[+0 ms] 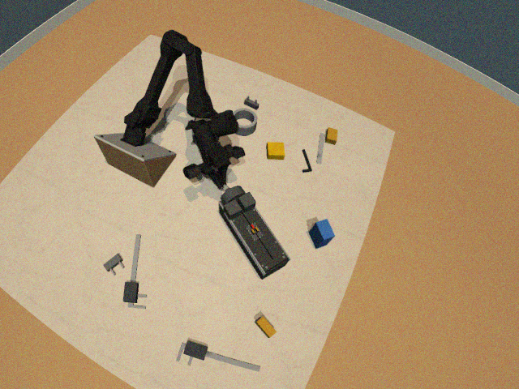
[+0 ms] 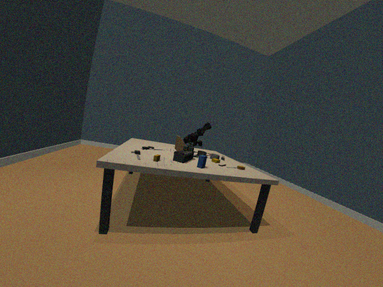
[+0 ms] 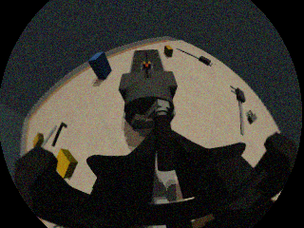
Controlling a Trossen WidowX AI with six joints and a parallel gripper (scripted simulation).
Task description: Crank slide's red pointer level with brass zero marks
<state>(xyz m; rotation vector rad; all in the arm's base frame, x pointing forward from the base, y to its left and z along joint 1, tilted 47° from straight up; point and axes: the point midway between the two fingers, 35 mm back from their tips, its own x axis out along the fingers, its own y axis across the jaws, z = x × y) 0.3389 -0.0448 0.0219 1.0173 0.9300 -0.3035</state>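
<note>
Right now the crank handle is 10 mm behind my gripper tip, 10 mm to the left of it and 30 mm above it. The rest, counted from my gripper tip: yellow block 90 mm ahead, 260 mm to the left, 80 mm below; then red pointer 130 mm ahead, 80 mm to the right, 10 mm below; then blue cube 340 mm ahead, 50 mm below.
</note>
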